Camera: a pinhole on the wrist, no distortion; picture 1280 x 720 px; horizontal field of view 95.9 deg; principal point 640.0 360.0 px. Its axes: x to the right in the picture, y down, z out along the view. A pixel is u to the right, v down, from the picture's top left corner.
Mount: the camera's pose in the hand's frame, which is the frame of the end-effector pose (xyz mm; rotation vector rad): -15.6 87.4 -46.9 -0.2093 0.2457 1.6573
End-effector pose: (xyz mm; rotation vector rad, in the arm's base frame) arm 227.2 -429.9 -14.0 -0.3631 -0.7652 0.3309
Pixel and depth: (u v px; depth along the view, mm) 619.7 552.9 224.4
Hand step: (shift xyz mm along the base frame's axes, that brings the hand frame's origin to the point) -205.4 118.6 3.1
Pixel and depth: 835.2 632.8 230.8
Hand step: -234.7 169.2 -68.8
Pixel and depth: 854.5 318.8 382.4
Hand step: -253.1 351.3 41.5
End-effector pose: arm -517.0 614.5 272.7 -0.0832 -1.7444 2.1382
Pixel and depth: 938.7 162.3 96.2
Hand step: -62.0 -50.1 -148.4
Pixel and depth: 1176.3 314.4 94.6
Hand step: -40.2 -54.4 -188.5
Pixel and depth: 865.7 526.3 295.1
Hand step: -25.3 -271.6 -234.2
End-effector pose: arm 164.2 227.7 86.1 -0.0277 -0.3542 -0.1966
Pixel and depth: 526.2 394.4 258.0
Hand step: -73.7 125.8 194.6
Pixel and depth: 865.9 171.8 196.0
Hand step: 42.0 217.1 126.2
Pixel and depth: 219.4 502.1 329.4
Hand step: -190.8 -21.4 293.7
